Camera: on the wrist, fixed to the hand. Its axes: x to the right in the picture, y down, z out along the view.
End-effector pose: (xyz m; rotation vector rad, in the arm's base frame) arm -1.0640 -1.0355 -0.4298 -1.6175 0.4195 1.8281
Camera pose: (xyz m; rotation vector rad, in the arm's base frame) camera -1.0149 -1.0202 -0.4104 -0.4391 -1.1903 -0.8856
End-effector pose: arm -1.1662 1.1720 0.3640 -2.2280 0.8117 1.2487
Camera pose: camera -1.1264 1.1948 0.3943 -0.7670 -1.8468 -0.8024
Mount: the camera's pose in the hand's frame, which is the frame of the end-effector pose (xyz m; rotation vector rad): -0.0160 -0.0468 -0.0240 -0.2059 -0.2976 3.1021
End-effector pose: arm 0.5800 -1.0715 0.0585 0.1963 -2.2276 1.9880
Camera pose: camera 0.6054 -1.0530 0.1036 1.4977 0.2707 -0.0554
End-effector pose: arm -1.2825 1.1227 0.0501 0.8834 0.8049 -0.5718
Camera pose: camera -1.3346 1.1203 0.0328 0.7771 -1.2050 2.0007
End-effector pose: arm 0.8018 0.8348 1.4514 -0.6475 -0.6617 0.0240
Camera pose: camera 0.7946 0.7804 1.4544 1.1474 -0.6720 -2.7260
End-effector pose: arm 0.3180 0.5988 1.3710 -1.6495 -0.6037 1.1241
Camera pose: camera 0.3382 0.5921 1.4217 0.5822 -1.4286 -1.3230
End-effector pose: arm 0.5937 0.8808 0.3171 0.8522 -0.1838 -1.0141
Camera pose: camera 0.5658 0.8951 0.2720 -0.4308 -1.0603 1.7758
